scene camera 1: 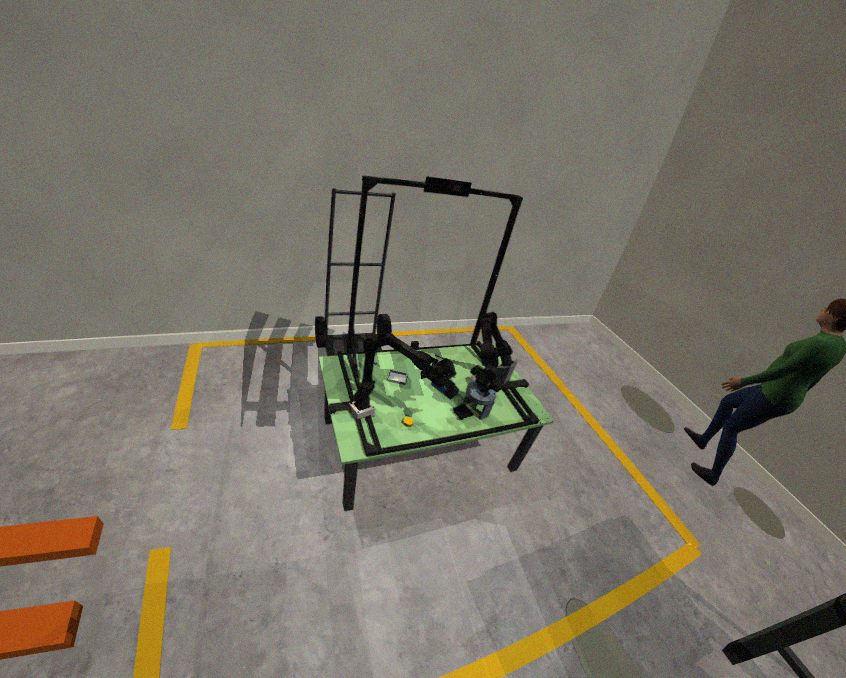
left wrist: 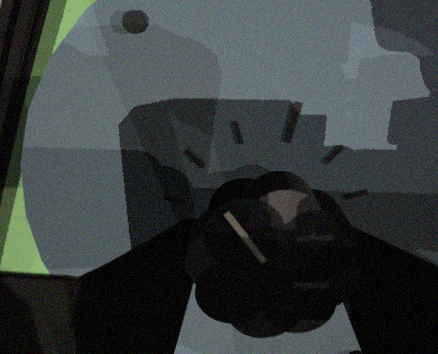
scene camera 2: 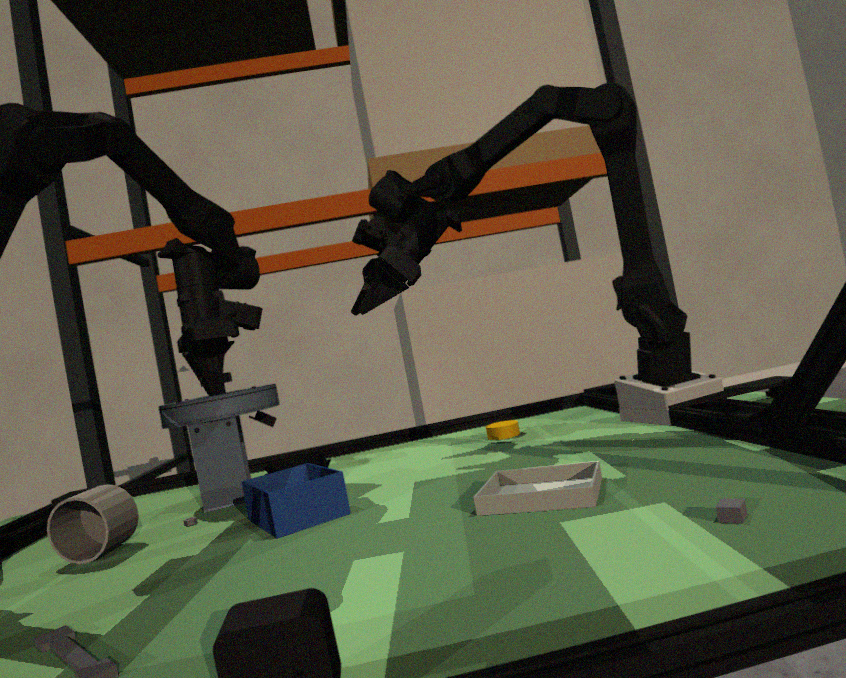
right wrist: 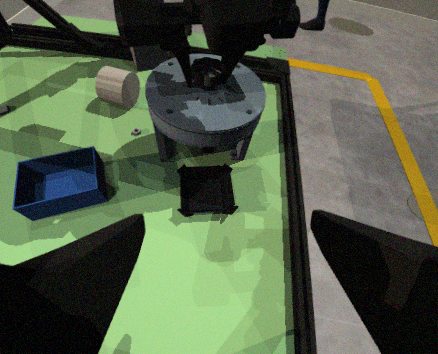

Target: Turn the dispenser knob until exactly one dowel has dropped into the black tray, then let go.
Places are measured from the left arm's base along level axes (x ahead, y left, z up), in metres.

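Where they show: left gripper, fingertip midpoint: (scene camera 2: 214,395); right gripper, fingertip midpoint: (scene camera 2: 356,313) (right wrist: 229,220); left arm's base, origin of the base link: (scene camera 1: 507,363); right arm's base, origin of the base link: (scene camera 1: 362,405) (scene camera 2: 666,377).
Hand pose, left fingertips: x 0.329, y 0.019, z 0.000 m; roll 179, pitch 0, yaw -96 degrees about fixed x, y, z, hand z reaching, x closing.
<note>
Each offset is from my left fingertips to the centre of the thing.
The grey round dispenser {dy -0.001, dx +0.006, dz -0.015 m} (scene camera 1: 487,402) (scene camera 2: 247,403) (right wrist: 200,122) stands on legs. My left gripper (scene camera 2: 217,391) (left wrist: 263,234) (right wrist: 206,83) points down over its top, shut on the dark lobed knob, one finger on each side. In the left wrist view the knob {dy -0.001, dx +0.006, dz +0.022 m} (left wrist: 250,295) has a pale line slanting to the upper left; dark marks, one longer, fan out on the disc beyond it. The black tray {dy -0.028, dx +0.091, dz -0.133 m} (scene camera 1: 462,411) (right wrist: 231,192) lies in front of the dispenser; its inside is dark and no dowel can be made out. My right gripper (scene camera 2: 358,311) (right wrist: 229,220) is open and empty, high above the table.
A blue bin {dy -0.232, dx +0.004, dz -0.123 m} (scene camera 2: 310,501) (right wrist: 65,204) lies beside the black tray. A beige cylinder {dy -0.112, dx -0.181, dz -0.110 m} (scene camera 2: 120,521) (right wrist: 110,85) and a small nut {dy -0.104, dx -0.082, dz -0.142 m} (scene camera 2: 189,521) (right wrist: 136,132) lie near the dispenser. A beige tray {dy -0.452, dx +0.157, dz -0.137 m} (scene camera 2: 543,502), a yellow piece {dy -0.182, dx +0.364, dz -0.136 m} (scene camera 1: 408,421) (scene camera 2: 502,429) and a grey cube {dy -0.625, dx +0.164, dz -0.140 m} (scene camera 2: 731,510) stand farther off.
</note>
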